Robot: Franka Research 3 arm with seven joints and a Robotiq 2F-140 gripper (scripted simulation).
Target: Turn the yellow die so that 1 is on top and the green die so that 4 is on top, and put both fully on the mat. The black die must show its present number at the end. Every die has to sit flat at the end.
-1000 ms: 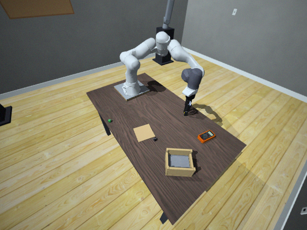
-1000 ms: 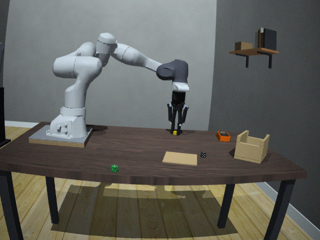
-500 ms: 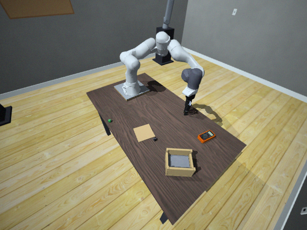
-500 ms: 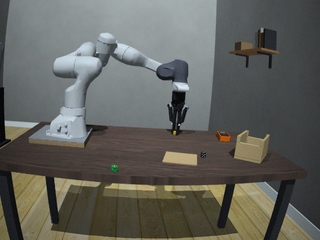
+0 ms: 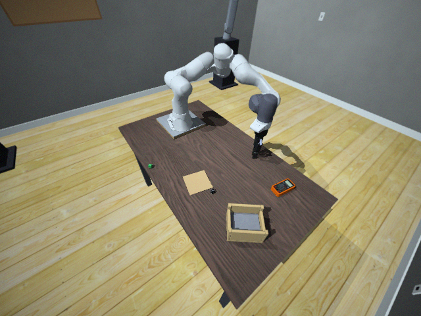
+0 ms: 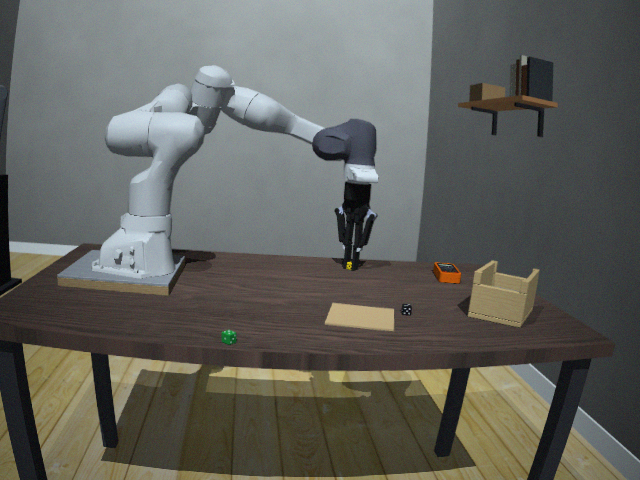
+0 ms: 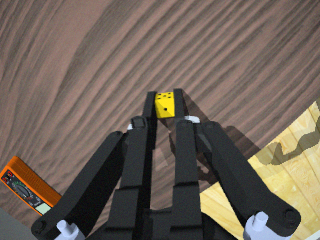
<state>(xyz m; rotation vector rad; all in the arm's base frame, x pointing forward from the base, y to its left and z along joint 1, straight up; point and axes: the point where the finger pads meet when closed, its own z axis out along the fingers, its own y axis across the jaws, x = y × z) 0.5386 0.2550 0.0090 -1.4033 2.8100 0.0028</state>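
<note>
Right now my hand is 43 cm to the left of the tan mat, 3 cm past it and 3 cm above it. Also, from my hand: orange multimeter: 28 cm ahead, 5 cm to the right, 2 cm below; then yellow die: 3 cm below; then black die: 40 cm to the right, 8 cm ahead, 3 cm below.
</note>
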